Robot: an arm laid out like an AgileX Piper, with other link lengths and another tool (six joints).
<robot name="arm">
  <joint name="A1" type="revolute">
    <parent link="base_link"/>
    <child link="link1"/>
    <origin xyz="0 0 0.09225" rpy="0 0 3.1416"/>
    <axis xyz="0 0 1"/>
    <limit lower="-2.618" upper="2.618"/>
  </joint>
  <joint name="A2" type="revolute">
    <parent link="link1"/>
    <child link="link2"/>
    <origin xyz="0 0 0" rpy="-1.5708 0 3.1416"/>
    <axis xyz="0 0 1"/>
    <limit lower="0" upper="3.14"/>
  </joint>
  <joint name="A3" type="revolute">
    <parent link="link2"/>
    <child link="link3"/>
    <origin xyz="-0.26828 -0.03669 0" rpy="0 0 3.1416"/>
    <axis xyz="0 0 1"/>
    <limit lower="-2.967" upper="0"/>
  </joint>
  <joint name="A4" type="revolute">
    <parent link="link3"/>
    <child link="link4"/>
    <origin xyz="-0.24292 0.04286 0" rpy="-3.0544 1.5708 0"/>
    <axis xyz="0 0 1"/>
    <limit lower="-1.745" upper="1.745"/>
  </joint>
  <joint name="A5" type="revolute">
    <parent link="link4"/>
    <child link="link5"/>
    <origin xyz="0 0 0" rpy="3.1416 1.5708 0"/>
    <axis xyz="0 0 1"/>
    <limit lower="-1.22" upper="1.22"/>
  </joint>
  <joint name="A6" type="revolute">
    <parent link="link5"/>
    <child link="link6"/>
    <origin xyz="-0.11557 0 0" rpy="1.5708 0 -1.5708"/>
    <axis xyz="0 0 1"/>
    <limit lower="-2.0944" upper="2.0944"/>
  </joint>
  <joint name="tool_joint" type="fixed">
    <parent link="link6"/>
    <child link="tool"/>
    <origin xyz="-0.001 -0.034 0.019" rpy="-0.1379 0 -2.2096"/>
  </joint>
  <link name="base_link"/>
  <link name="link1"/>
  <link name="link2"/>
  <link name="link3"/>
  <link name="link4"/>
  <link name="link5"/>
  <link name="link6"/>
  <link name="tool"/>
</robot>
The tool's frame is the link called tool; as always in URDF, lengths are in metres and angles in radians.
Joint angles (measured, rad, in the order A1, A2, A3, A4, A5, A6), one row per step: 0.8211 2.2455 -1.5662 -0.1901 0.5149 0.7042; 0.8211 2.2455 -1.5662 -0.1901 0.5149 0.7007; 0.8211 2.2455 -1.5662 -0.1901 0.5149 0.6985; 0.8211 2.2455 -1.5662 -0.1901 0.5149 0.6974; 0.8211 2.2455 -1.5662 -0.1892 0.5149 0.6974; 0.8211 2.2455 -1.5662 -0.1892 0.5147 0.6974; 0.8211 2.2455 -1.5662 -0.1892 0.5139 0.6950; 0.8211 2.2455 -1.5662 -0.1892 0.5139 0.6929; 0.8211 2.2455 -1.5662 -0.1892 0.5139 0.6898; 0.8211 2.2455 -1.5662 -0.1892 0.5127 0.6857; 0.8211 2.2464 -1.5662 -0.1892 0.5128 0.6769; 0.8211 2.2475 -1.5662 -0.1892 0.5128 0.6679; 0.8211 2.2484 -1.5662 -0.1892 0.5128 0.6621; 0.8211 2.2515 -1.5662 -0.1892 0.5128 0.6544; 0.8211 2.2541 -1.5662 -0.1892 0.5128 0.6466; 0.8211 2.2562 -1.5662 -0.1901 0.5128 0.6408; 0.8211 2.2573 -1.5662 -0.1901 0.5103 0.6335; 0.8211 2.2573 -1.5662 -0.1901 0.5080 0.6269; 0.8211 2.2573 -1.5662 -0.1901 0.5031 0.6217
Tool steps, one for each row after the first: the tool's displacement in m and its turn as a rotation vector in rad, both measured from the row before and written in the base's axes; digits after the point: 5 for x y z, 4 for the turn. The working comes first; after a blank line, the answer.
Tool pose at each row, in the base's axes (x y z in m, rotation vector in rad; the steps are taken from these numbers as rounded here): 0.34222 0.30580 0.03513 -2.6967 0.9551 -0.3344; 0.34232 0.30582 0.03518 -2.6987 0.9507 -0.3358; 0.34239 0.30584 0.03521 -2.7000 0.9479 -0.3366; 0.34242 0.30585 0.03523 -2.7006 0.9465 -0.3371; 0.34235 0.30588 0.03520 -2.7002 0.9473 -0.3362; 0.34237 0.30590 0.03521 -2.7000 0.9472 -0.3362; 0.34250 0.30601 0.03527 -2.7007 0.9438 -0.3374; 0.34256 0.30602 0.03531 -2.7018 0.9411 -0.3382; 0.34265 0.30605 0.03535 -2.7036 0.9372 -0.3394; 0.34286 0.30621 0.03546 -2.7048 0.9315 -0.3414; 0.34307 0.30624 0.03518 -2.7107 0.9205 -0.3443; 0.34329 0.30627 0.03481 -2.7167 0.9093 -0.3472; 0.34343 0.30628 0.03448 -2.7207 0.9021 -0.3490; 0.34353 0.30622 0.03318 -2.7279 0.8929 -0.3504; 0.34365 0.30618 0.03210 -2.7346 0.8834 -0.3521; 0.34380 0.30611 0.03126 -2.7401 0.8756 -0.3541; 0.34414 0.30640 0.03097 -2.7427 0.8653 -0.3571; 0.34450 0.30672 0.03116 -2.7441 0.8559 -0.3604; 0.34500 0.30730 0.03144 -2.7424 0.8472 -0.3641

0.00010 0.00002 0.00005 -0.0013 -0.0010 0.0031; 0.00007 0.00002 0.00003 -0.0009 -0.0005 0.0020; 0.00003 0.00001 0.00002 -0.0004 -0.0003 0.0010; -0.00007 0.00003 -0.00003 0.0005 0.0006 -0.0005; 0.00002 0.00002 0.00001 0.0002 -0.0001 0.0000; 0.00013 0.00011 0.00006 -0.0003 -0.0011 0.0023; 0.00006 0.00001 0.00004 -0.0007 -0.0006 0.0019; 0.00009 0.00003 0.00004 -0.0012 -0.0008 0.0027; 0.00021 0.00016 0.00011 -0.0006 -0.0018 0.0038; 0.00021 0.00003 -0.00028 -0.0041 -0.0017 0.0078; 0.00022 0.00003 -0.00037 -0.0042 -0.0017 0.0080; 0.00014 0.00001 -0.00033 -0.0028 -0.0010 0.0051; 0.00010 -0.00006 -0.00130 -0.0052 0.0001 0.0069; 0.00012 -0.00004 -0.00108 -0.0048 -0.0003 0.0070; 0.00015 -0.00007 -0.00084 -0.0042 -0.0006 0.0056; 0.00034 0.00029 -0.00029 -0.0015 -0.0026 0.0069; 0.00036 0.00032 0.00019 -0.0007 -0.0031 0.0062; 0.00050 0.00058 0.00028 0.0019 -0.0043 0.0054
